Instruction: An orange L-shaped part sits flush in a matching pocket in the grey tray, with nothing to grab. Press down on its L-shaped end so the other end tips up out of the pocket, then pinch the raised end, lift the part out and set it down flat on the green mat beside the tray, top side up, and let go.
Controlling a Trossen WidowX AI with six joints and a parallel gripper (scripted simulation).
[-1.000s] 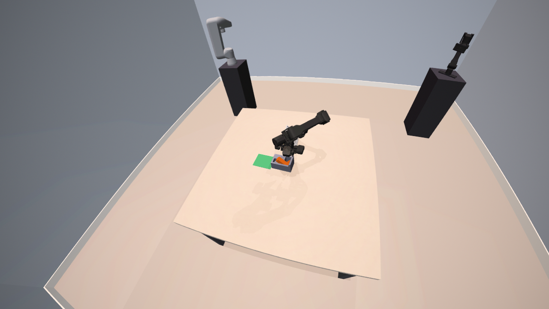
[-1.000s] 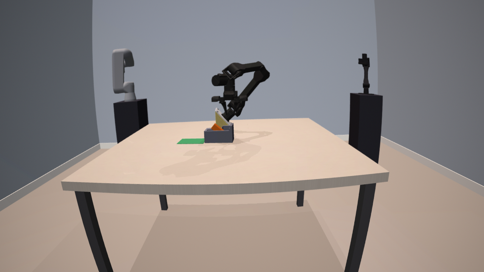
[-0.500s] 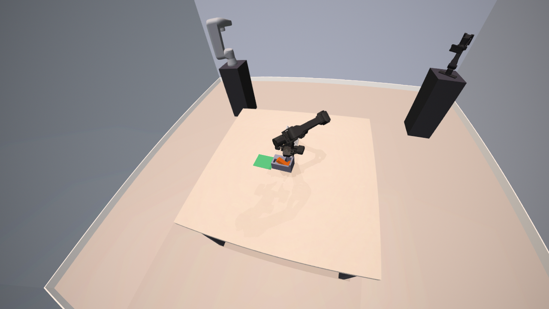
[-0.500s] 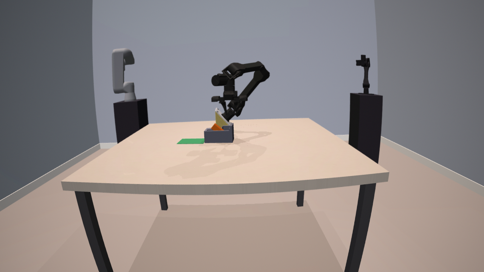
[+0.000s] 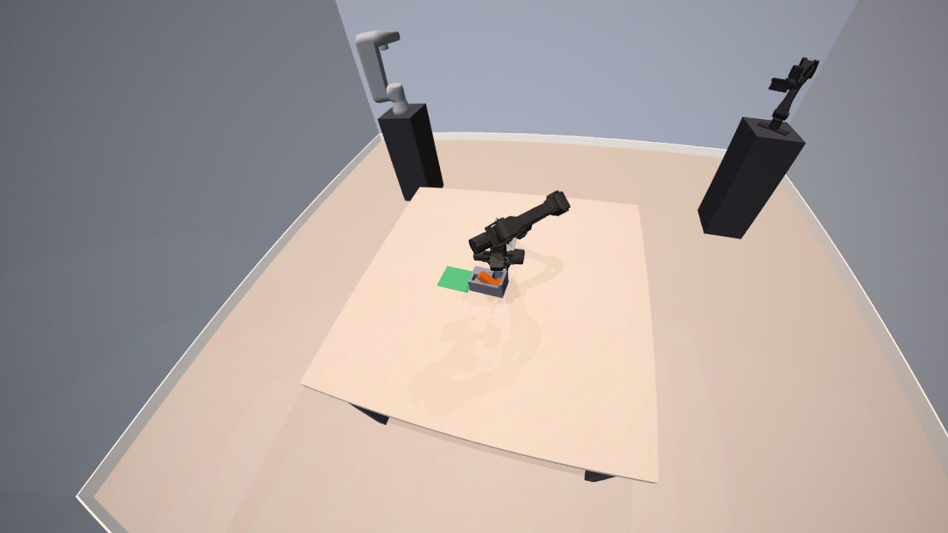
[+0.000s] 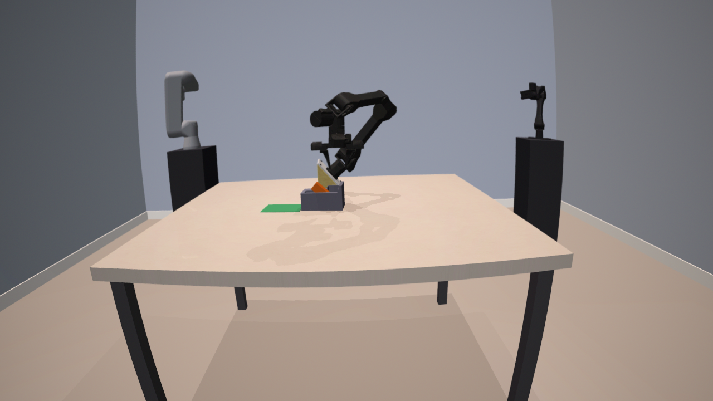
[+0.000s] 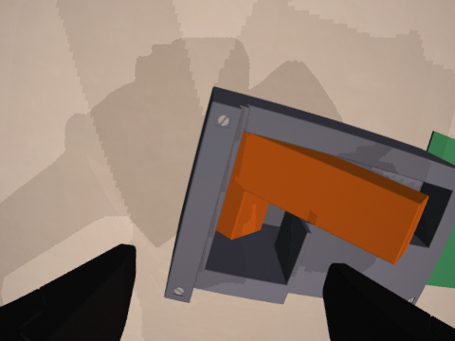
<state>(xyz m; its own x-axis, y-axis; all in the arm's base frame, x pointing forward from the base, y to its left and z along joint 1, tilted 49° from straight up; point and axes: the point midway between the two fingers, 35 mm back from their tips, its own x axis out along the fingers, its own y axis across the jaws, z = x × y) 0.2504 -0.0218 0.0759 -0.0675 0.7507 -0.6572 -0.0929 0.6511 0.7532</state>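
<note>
My gripper tip is now 10 mm past the orange L-shaped part, 40 mm to the left of it and 100 mm above it. Round my gripper tip: green mat 20 mm behind, 210 mm to the right, 160 mm below.
</note>
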